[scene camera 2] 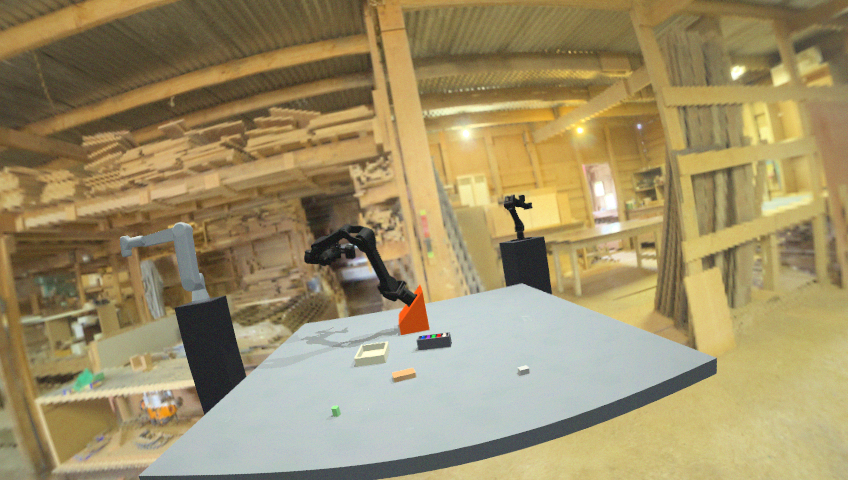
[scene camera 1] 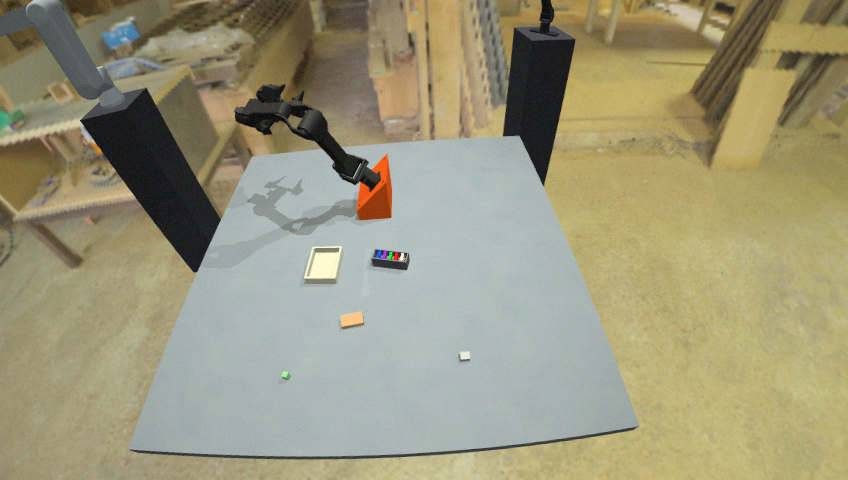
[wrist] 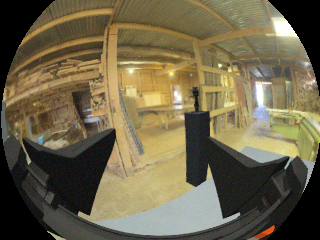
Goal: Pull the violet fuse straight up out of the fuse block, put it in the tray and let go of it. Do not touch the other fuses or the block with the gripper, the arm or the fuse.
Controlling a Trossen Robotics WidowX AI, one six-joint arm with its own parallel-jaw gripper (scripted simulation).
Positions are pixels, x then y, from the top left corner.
Labels:
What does my gripper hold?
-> Nothing.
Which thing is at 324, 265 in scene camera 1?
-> A cream tray.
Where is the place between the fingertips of my gripper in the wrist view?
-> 161, 138

